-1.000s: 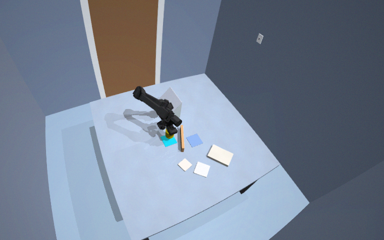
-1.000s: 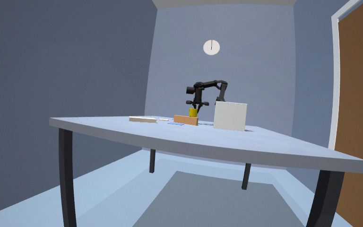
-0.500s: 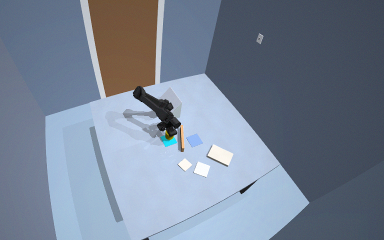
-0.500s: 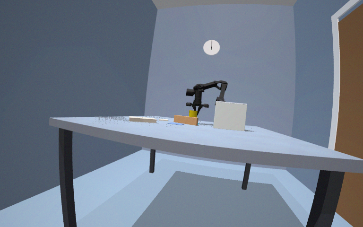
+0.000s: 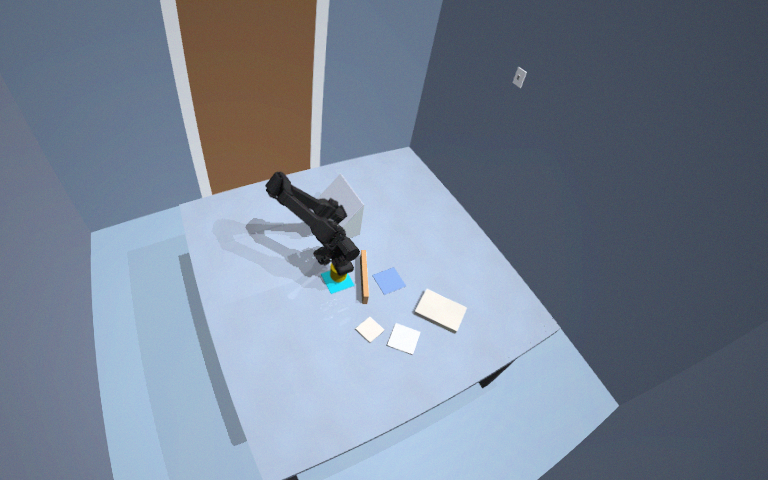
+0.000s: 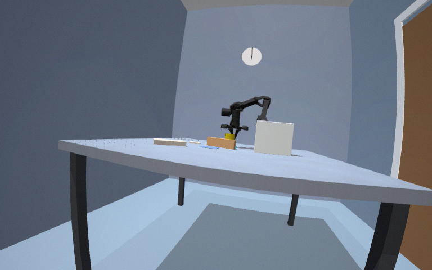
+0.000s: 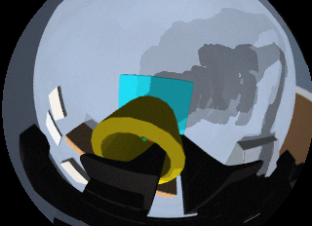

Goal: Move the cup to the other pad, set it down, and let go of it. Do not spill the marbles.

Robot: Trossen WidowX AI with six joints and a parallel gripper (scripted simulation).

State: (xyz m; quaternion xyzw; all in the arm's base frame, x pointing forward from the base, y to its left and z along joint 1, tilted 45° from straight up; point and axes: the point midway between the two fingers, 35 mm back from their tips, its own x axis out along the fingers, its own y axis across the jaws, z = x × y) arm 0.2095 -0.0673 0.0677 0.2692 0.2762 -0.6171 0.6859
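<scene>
Right now the cyan pad is 6 cm below my gripper tip and 3 cm ahead of it. Also, from my gripper tip: yellow cup: 2 cm ahead; then wooden bar: 10 cm to the left, 7 cm ahead, 4 cm below; then green marble: 3 cm ahead, 2 cm to the left, 2 cm below.
</scene>
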